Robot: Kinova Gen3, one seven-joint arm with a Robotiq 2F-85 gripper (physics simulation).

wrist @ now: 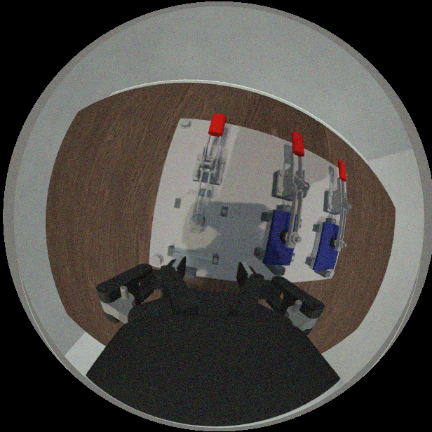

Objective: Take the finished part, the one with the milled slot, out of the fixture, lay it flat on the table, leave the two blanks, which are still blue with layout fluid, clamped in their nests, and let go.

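The fixture plate (165, 187) is pale, with three clamp stations. In the left nest, the finished part (199, 242) appears as a pale shape that blends with the plate; a line shows near its front, but its outline and slot are hard to tell. The left clamp (209, 165) reaches over the back of this nest. Two blue blanks (278, 240) (325, 247) sit in the middle and right nests, with clamp arms over them. My gripper (211, 267) is partly open and empty, its fingertips in view at the front edge of the left nest; their height is unclear.
Red clamp handles (217, 125) (298, 144) (342, 170) stand toward the back of the plate. The brown wooden table (107, 190) surrounds the fixture. A shadow falls across the left and middle of the plate. Pale surfaces lie beyond the table edges.
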